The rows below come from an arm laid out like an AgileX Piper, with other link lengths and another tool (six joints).
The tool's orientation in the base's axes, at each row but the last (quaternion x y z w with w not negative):
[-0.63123 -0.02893 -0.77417 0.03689]
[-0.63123 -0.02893 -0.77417 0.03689]
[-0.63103 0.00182 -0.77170 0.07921]
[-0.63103 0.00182 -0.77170 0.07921]
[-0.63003 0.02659 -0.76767 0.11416]
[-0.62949 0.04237 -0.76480 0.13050]
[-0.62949 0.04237 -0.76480 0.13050]
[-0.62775 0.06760 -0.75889 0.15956]
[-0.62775 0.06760 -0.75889 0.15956]
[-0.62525 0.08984 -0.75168 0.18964]
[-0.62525 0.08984 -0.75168 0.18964]
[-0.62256 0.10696 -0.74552 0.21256]
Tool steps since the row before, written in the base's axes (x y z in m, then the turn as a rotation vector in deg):
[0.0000 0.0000 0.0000 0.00 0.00 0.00]
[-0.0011 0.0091 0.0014 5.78 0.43 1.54]
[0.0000 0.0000 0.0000 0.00 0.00 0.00]
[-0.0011 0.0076 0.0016 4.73 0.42 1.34]
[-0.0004 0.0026 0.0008 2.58 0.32 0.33]
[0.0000 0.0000 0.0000 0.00 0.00 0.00]
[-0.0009 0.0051 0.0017 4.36 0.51 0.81]
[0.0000 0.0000 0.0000 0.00 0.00 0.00]
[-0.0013 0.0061 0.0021 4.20 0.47 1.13]
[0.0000 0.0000 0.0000 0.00 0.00 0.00]
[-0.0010 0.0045 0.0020 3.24 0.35 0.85]
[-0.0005 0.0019 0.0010 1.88 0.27 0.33]
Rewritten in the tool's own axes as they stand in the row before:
[0.0000 0.0000 0.0000 0.00 0.00 0.00]
[0.0014 -0.0092 0.0000 0.34 0.11 5.99]
[0.0000 0.0000 0.0000 0.00 0.00 0.00]
[0.0008 -0.0078 0.0000 0.35 0.01 4.92]
[0.0003 -0.0027 0.0000 -0.21 -0.01 2.61]
[0.0000 0.0000 0.0000 0.00 0.00 0.00]
[0.0005 -0.0054 0.0000 -0.11 -0.04 4.46]
[0.0000 0.0000 0.0000 0.00 0.00 0.00]
[0.0002 -0.0066 -0.0002 0.22 -0.12 4.37]
[0.0000 0.0000 0.0000 0.00 0.00 0.00]
[0.0002 -0.0050 -0.0001 0.16 -0.08 3.36]
[0.0001 -0.0022 -0.0001 -0.08 -0.03 1.93]

